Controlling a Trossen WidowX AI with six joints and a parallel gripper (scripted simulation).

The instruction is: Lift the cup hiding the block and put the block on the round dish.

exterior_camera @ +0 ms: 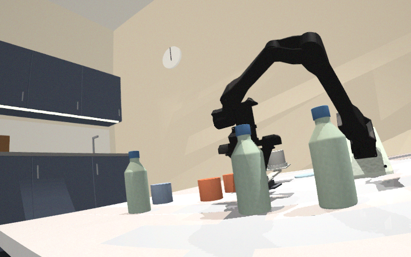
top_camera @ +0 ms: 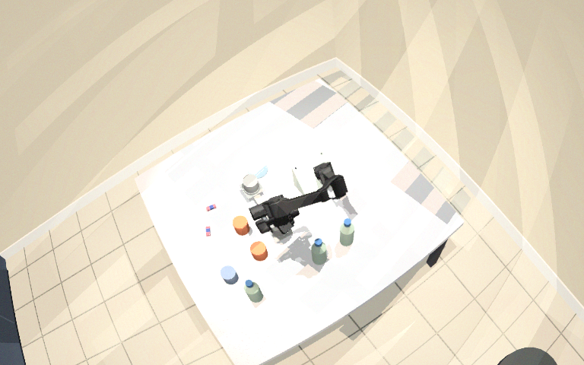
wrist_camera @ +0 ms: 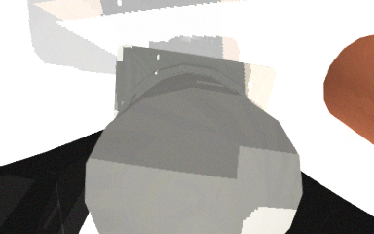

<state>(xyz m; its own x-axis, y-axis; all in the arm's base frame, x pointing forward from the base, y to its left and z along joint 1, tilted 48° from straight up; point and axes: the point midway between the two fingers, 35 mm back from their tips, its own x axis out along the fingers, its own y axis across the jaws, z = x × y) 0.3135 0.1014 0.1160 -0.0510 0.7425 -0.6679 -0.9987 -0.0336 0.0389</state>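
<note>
Right now the balance is 14 cm to the right of my gripper tip and 2 cm below it. From my gripper tip the other things lie so: blue cup (32 cm ahead, 9 cm to the left, 2 cm below); then grey block (1 cm below); then grey cup (28 cm to the right, 4 cm above).
</note>
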